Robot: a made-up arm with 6 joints.
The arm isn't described. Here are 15 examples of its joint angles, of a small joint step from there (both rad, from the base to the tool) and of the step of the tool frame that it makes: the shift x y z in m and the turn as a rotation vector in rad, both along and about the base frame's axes.
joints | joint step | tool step
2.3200 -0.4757 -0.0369 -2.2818 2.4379 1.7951 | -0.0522 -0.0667 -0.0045 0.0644 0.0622 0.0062 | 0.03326 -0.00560 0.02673 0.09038 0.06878 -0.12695
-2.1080 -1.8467 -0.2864 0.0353 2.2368 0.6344 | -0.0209 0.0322 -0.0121 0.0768 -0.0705 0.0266 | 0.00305 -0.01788 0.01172 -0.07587 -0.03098 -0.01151
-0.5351 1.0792 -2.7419 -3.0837 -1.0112 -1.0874 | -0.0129 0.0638 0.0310 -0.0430 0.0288 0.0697 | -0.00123 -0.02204 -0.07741 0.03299 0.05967 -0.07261
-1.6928 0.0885 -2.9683 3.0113 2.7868 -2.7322 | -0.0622 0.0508 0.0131 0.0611 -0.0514 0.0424 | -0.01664 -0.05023 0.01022 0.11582 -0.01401 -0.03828
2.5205 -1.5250 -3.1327 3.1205 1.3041 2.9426 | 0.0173 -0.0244 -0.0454 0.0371 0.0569 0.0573 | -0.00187 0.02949 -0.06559 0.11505 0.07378 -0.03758
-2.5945 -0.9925 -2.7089 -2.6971 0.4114 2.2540 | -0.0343 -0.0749 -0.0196 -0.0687 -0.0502 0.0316 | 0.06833 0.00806 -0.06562 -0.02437 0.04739 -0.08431
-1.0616 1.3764 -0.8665 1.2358 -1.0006 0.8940 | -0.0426 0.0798 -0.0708 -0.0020 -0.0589 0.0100 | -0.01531 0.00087 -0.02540 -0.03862 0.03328 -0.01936
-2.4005 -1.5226 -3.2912 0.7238 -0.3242 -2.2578 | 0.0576 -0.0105 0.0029 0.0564 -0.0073 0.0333 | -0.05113 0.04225 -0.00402 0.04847 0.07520 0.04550
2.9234 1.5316 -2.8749 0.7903 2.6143 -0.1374 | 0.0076 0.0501 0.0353 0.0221 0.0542 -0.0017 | 0.01926 -0.01092 -0.05385 -0.05860 -0.11262 0.03938
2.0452 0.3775 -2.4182 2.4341 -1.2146 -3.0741 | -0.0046 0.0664 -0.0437 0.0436 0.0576 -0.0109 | -0.01871 0.03526 -0.02824 0.00661 0.02112 0.05260
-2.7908 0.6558 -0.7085 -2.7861 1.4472 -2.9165 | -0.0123 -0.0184 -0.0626 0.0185 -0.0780 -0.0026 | -0.03690 -0.00679 0.01968 -0.02784 -0.00233 -0.02792
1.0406 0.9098 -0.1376 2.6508 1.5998 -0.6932 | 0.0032 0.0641 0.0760 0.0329 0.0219 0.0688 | -0.03217 -0.06060 0.01763 -0.11865 0.09815 -0.07004
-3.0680 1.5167 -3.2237 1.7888 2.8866 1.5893 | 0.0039 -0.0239 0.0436 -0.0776 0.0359 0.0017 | -0.00118 -0.00152 -0.00912 0.08387 -0.00737 0.02903
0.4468 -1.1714 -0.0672 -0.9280 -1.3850 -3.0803 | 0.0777 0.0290 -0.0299 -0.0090 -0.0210 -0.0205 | -0.01013 0.00652 0.01002 0.00471 -0.03102 0.08636
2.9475 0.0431 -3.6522 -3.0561 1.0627 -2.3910 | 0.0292 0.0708 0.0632 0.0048 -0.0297 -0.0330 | -0.10678 0.02900 0.05486 -0.05761 -0.15835 0.02846
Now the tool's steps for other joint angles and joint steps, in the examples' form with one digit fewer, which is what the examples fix.
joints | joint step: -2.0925 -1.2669 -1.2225 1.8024 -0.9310 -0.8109 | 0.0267 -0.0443 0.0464 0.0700 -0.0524 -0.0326
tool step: 0.0000 -0.0002 -0.0319 0.0044 -0.0776 0.0409
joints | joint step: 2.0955 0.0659 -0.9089 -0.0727 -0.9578 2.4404 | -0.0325 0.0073 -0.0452 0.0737 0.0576 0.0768
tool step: 0.0233 0.0313 0.0160 -0.0822 0.1025 -0.0652
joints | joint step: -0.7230 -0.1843 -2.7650 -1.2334 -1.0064 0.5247 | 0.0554 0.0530 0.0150 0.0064 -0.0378 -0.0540
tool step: 0.0357 -0.0344 -0.0028 -0.0112 0.0248 0.0389
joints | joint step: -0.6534 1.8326 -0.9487 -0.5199 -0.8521 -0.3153 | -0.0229 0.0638 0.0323 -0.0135 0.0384 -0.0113
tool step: -0.0552 0.0424 -0.0002 0.0780 0.0977 0.0110
